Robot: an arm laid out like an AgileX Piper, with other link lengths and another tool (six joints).
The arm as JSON. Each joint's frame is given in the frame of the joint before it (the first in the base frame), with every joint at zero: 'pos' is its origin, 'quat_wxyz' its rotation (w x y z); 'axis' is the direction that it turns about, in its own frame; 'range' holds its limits. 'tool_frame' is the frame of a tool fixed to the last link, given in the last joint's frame.
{
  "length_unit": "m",
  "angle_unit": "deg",
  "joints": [
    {
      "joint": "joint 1",
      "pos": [
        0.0,
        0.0,
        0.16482
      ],
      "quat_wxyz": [
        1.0,
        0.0,
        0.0,
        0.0
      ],
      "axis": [
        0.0,
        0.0,
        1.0
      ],
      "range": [
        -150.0,
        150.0
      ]
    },
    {
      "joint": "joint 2",
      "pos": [
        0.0,
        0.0,
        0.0
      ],
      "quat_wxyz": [
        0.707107,
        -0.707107,
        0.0,
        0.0
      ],
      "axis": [
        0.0,
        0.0,
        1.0
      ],
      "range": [
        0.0,
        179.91
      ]
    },
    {
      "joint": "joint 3",
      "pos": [
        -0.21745,
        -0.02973,
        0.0
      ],
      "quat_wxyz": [
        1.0,
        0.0,
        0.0,
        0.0
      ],
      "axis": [
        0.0,
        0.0,
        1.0
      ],
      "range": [
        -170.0,
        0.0
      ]
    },
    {
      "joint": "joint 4",
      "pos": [
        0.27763,
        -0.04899,
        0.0
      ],
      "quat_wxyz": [
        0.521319,
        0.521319,
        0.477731,
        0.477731
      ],
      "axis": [
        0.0,
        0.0,
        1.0
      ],
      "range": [
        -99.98,
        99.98
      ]
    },
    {
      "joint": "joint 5",
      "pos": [
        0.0,
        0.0,
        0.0
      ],
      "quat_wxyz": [
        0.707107,
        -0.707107,
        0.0,
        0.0
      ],
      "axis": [
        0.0,
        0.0,
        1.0
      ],
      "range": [
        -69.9,
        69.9
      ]
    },
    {
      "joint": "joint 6",
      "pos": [
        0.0,
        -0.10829,
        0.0
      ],
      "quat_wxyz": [
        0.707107,
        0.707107,
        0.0,
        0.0
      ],
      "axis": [
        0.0,
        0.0,
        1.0
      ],
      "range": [
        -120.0,
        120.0
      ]
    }
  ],
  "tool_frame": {
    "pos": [
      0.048,
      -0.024,
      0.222
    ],
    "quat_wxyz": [
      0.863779,
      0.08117,
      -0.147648,
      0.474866
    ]
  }
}
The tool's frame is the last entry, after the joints.
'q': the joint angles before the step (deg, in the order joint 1, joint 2, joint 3, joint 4, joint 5, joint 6). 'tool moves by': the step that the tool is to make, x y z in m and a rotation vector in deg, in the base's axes. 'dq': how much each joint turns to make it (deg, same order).
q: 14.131, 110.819, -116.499, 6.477, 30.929, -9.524
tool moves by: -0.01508, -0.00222, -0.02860, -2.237, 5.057, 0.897
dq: -0.028, 0.211, -0.003, -0.023, 5.330, -0.874
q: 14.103, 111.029, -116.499, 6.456, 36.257, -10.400
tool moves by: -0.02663, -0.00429, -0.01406, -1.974, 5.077, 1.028
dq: -0.029, -1.756, 0.017, -0.026, 7.230, -0.562
